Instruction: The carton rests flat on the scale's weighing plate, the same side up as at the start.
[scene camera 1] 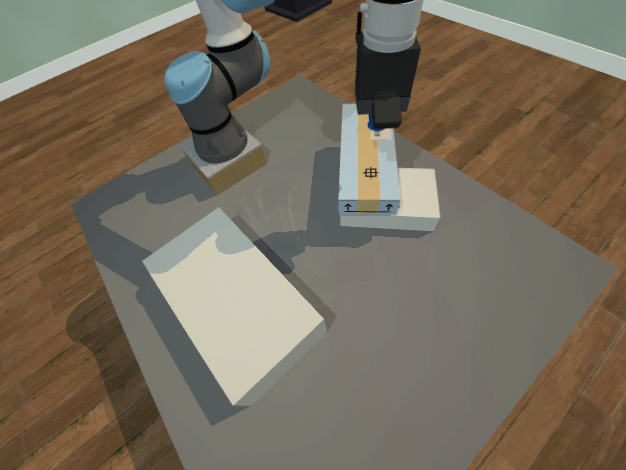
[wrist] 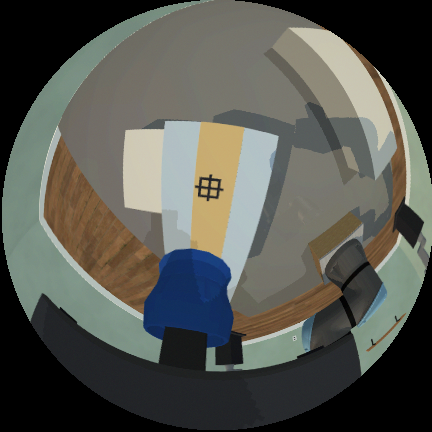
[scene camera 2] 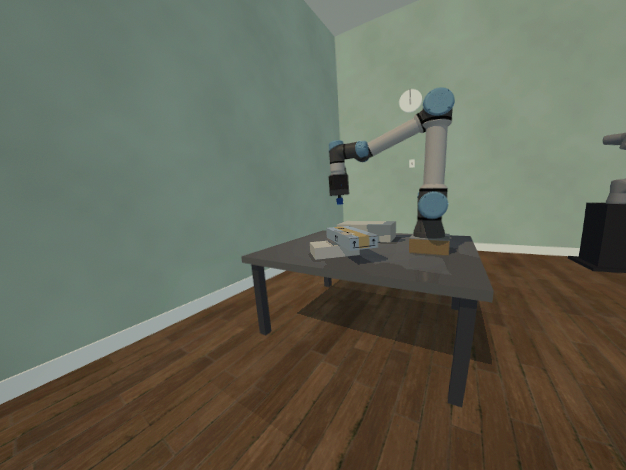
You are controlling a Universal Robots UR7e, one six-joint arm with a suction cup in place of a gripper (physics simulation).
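Pixels of known places: hand, tool point: (wrist: 193, 276) (scene camera 2: 339, 204); arm's base, link origin: (scene camera 1: 222, 144) (wrist: 342, 258) (scene camera 2: 428, 235).
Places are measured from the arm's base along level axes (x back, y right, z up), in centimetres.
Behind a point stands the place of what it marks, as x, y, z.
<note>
The carton (scene camera 1: 348, 156) {-35.1, -15.7, 5.3} (scene camera 2: 364, 242) {-24.9, -34.2, 2.7} (wrist: 217, 220) {-38.4, -17.3, 5.3} is light blue with a tan band along its top. It lies flat, top marking upward and end-face arrows pointing up, on a low cream block (scene camera 1: 418, 192) {-51.4, -23.1, -1.8} (scene camera 2: 323, 250) {-46.6, -29.5, -3.3} (wrist: 142, 170) {-51.3, -23.2, -1.8} that looks like the scale. The carton covers part of it and overhangs at the far end; the block's bare part shows beside it. My gripper (scene camera 1: 373, 124) {-42.5, -15.3, 18.2} (scene camera 2: 339, 200) (wrist: 195, 262), a blue suction cup, is open. In scene camera 2 it hangs above the carton with a clear gap.
A larger cream block (scene camera 1: 232, 303) {-43.0, 25.8, 3.2} (scene camera 2: 381, 230) {-27.1, 14.6, -0.2} (wrist: 345, 65) {-46.4, 22.7, 3.2} stands on the grey table (scene camera 1: 455, 313) {-74.1, -6.0, -7.6} (scene camera 2: 283, 259) {-66.1, -36.4, -7.6}. The arm's base stands on a wooden pedestal (scene camera 1: 237, 169) {-8.2, 1.7, -3.3} (scene camera 2: 429, 246) {0.5, -8.5, -3.7} (wrist: 337, 237) {-8.3, 0.6, -2.5} at the other side of the carton from the low block's bare part.
</note>
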